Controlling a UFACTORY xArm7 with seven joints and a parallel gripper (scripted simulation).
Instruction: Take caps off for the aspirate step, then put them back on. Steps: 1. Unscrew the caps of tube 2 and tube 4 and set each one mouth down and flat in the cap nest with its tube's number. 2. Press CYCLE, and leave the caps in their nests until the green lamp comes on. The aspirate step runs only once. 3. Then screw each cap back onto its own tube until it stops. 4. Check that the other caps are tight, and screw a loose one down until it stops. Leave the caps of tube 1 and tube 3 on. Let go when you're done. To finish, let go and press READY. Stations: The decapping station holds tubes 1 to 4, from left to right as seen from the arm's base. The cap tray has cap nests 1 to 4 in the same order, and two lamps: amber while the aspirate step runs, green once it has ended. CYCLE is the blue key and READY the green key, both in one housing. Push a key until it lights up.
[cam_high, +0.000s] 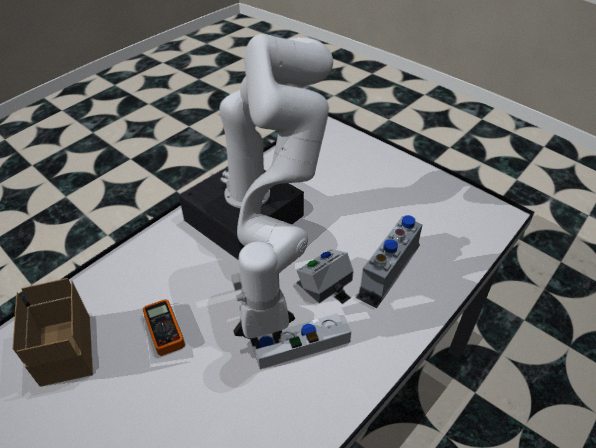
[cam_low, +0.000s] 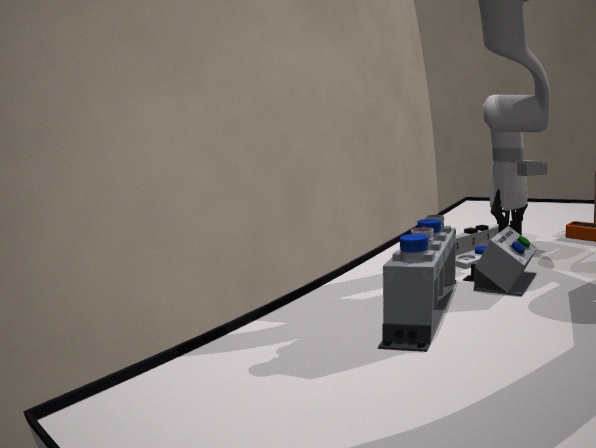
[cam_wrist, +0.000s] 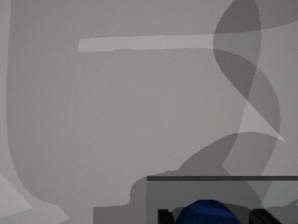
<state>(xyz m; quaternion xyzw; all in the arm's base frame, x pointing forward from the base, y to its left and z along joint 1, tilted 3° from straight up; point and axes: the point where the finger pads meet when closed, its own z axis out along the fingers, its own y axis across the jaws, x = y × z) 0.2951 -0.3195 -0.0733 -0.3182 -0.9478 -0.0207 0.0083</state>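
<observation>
Now: the blue key 10 mm behind my hand, 270 mm to the left of it and 30 mm above it. From my hand the other things lie so: green key (20 mm behind, 230 mm to the left, 30 mm above); then orange multimeter (230 mm behind, 100 mm to the right, 20 mm below); then key housing (250 mm to the left, 20 mm above).
</observation>
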